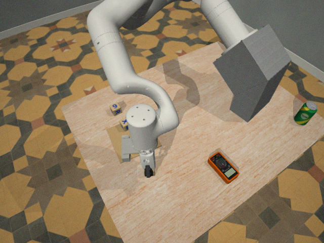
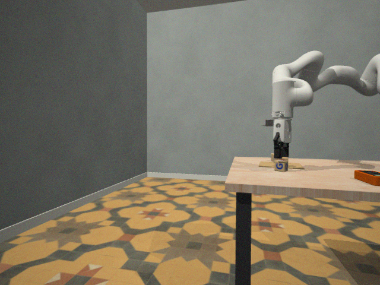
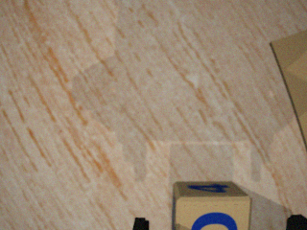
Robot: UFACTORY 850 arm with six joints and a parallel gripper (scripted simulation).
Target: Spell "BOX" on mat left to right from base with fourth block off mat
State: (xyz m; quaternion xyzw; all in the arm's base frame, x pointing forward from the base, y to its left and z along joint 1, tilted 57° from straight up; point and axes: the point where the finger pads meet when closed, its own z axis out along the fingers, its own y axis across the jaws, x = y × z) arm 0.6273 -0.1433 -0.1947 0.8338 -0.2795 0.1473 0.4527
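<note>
My hand is 5 cm above the O block. Round my hand: X block: 7 cm behind, 25 cm to the right, 4 cm below; then B block: 4 cm behind, 11 cm to the right, 4 cm below; then tan mat: 5 cm behind, 18 cm to the right, 7 cm below.
</note>
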